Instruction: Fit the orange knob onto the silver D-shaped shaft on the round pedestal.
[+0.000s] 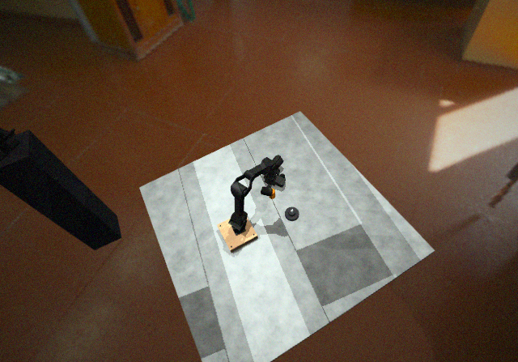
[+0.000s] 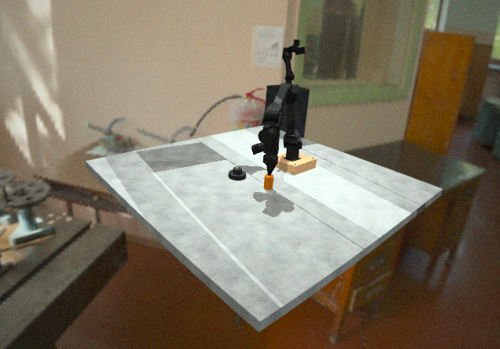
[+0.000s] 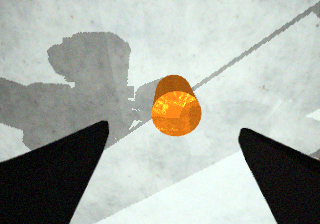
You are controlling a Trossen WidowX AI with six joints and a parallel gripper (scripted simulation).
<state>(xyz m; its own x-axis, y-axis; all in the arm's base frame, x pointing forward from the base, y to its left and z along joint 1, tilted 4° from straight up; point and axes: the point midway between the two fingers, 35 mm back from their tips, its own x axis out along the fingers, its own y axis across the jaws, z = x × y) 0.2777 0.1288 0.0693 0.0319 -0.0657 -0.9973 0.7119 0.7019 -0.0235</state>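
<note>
Now: the orange knob 4 cm below my gripper tip. Round my gripper tip: dark round pedestal: 18 cm to the right, 5 cm below, 4 cm ahead.
</note>
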